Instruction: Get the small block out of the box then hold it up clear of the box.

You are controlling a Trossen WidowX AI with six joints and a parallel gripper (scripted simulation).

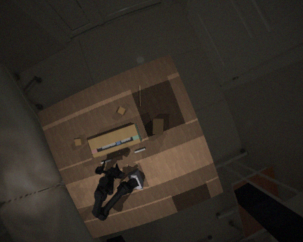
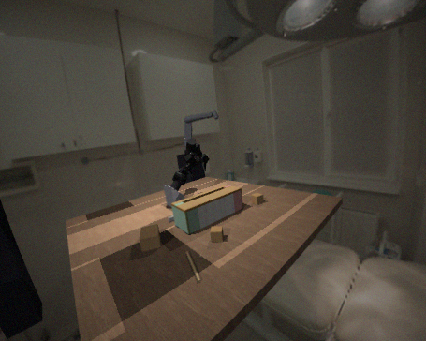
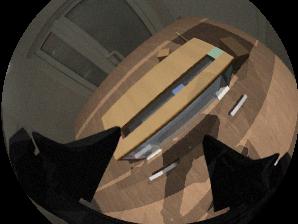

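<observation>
Right now my gripper tip is 16 cm above the long tan box, 8 cm short of it and 5 cm to the left of it. The rest, counted from my gripper tip: tan block (40 cm to the right, 19 cm below, 8 cm ahead); blue block (14 cm below, 9 cm ahead, 7 cm to the right); thin stick (37 cm to the right, 36 cm ahead, 22 cm below).
</observation>
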